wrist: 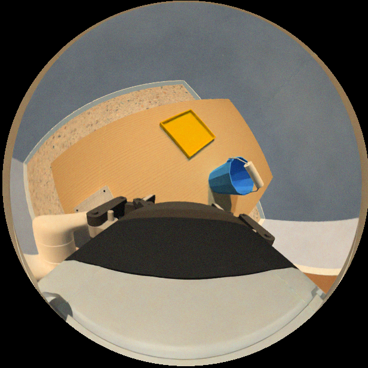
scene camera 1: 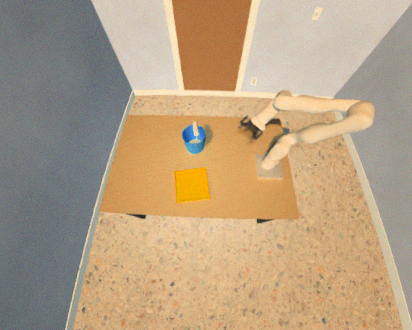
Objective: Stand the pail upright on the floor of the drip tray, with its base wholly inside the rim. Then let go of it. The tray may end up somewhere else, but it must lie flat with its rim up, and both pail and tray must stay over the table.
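Where they show: gripper, fingertip midpoint: [scene camera 1: 243, 134]; arm's base at its link origin: [scene camera 1: 267, 163].
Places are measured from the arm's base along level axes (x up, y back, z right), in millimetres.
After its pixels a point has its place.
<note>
A blue pail [scene camera 1: 194, 145] {x 147, y -560, z 68 mm} [wrist: 224, 179] stands upright on the table, behind the tray in the scene view. Its handle with a pale grip [scene camera 1: 195, 128] {x 235, y -551, z 149 mm} [wrist: 254, 174] is raised over its mouth. The yellow drip tray [scene camera 1: 192, 185] {x -22, y -576, z -175 mm} [wrist: 188, 134] lies flat with its rim up, apart from the pail, and is empty. My gripper [scene camera 1: 244, 131] {x 299, y -241, z 60 mm} [wrist: 182, 205] is open and empty. It hangs over the back right part of the table in the scene view, to the right of the pail and apart from it. The dark gripper body hides part of the wrist view.
The wooden table [scene camera 1: 140, 175] {x -26, y -986, z -101 mm} [wrist: 120, 150] bears both things. The arm's pale mounting plate [scene camera 1: 271, 173] {x -3, y 24, z -80 mm} [wrist: 94, 199] is at the table's right end in the scene view. The arm [scene camera 1: 325, 132] {x 555, y 71, z -101 mm} bends out past that end. A wall with a brown door [scene camera 1: 212, 45] stands behind the table.
</note>
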